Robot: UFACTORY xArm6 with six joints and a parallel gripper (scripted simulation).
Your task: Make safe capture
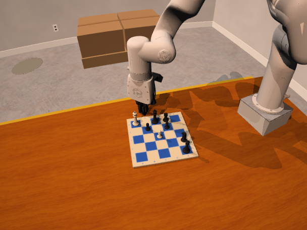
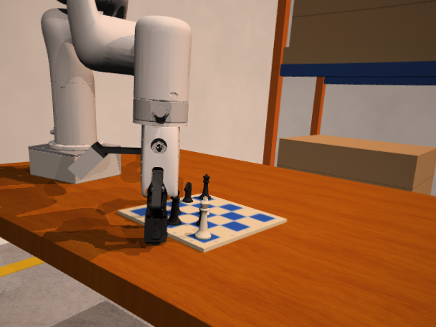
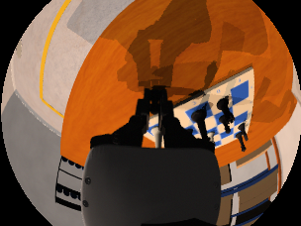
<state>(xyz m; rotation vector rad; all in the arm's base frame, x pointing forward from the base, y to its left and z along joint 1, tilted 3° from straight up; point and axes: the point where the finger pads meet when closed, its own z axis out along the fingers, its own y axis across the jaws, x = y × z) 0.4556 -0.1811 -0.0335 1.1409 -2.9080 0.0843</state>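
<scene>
Now: the tall white piece 6 cm to the left of my hand, 5 cm ahead of it and 1 cm above it. Round my hand: white pawn 15 cm to the left, 2 cm behind, 1 cm below; then blue-and-cream chessboard 14 cm to the left, 2 cm below, 2 cm behind; then black tall piece 7 cm to the left, 3 cm behind, 1 cm above.
</scene>
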